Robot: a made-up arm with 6 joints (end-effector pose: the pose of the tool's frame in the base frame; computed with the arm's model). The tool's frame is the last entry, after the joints. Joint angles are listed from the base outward.
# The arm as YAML. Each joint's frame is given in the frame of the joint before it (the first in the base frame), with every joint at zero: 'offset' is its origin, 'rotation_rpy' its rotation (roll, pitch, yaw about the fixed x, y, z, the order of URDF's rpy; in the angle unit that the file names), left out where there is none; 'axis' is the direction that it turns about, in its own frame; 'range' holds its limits. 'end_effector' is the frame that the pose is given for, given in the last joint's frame.
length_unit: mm
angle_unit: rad
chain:
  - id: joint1
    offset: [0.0, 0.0, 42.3]
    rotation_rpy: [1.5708, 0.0, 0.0]
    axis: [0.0, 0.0, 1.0]
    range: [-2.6, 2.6]
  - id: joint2
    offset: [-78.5, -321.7, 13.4]
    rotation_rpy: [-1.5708, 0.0, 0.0]
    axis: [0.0, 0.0, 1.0]
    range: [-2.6, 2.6]
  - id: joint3
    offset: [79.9, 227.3, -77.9]
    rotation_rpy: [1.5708, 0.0, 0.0]
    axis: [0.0, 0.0, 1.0]
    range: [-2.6, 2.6]
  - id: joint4
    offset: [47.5, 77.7, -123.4]
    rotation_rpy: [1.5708, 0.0, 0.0]
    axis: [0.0, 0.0, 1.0]
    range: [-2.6, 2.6]
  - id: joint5
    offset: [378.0, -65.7, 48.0]
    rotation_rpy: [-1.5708, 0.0, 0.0]
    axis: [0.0, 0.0, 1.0]
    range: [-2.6, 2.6]
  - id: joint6
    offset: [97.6, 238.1, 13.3]
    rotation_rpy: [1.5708, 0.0, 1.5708]
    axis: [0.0, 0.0, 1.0]
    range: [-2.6, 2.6]
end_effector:
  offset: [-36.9, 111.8, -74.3]
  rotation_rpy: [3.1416, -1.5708, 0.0]
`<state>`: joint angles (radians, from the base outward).
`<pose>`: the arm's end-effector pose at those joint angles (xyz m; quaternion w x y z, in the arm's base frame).
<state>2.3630 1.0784 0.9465 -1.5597 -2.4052 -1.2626</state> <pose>0.8741 0.7021 -0.1479 0.1165 0.5508 -0.0602 0.8243</pose>
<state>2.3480 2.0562 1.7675 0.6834 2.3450 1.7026</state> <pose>0.2928 -0.0806 -0.1461 0.8683 -0.1576 -0.1436 -0.4478</pose>
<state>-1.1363 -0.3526 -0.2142 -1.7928 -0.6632 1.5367</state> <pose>-0.1651 0.7427 -0.2160 0.1352 0.4713 0.8714 0.0137</pose>
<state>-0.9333 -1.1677 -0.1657 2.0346 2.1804 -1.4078</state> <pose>-0.3193 0.0367 -0.4442 0.6302 0.7722 -0.0464 -0.0668</pose>
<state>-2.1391 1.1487 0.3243 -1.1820 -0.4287 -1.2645</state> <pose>0.3983 0.5411 0.6810 0.6172 0.3941 -0.0885 0.6752</pose>
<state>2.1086 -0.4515 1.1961 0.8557 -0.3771 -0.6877</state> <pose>0.0706 -0.0471 -0.1041 0.1775 0.4804 -0.7885 -0.3406</pose>
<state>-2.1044 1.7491 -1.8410 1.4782 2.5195 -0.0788</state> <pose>-0.2305 -0.0771 0.3854 0.6030 0.5739 -0.1778 0.5248</pose>
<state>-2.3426 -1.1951 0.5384 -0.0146 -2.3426 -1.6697</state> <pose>-0.5790 -0.5857 -0.1792 0.3818 -0.1963 -0.8854 -0.1783</pose>
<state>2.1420 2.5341 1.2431 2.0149 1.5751 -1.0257</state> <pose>0.4825 -0.2522 0.0230 0.3010 0.2527 -0.9089 -0.1394</pose>
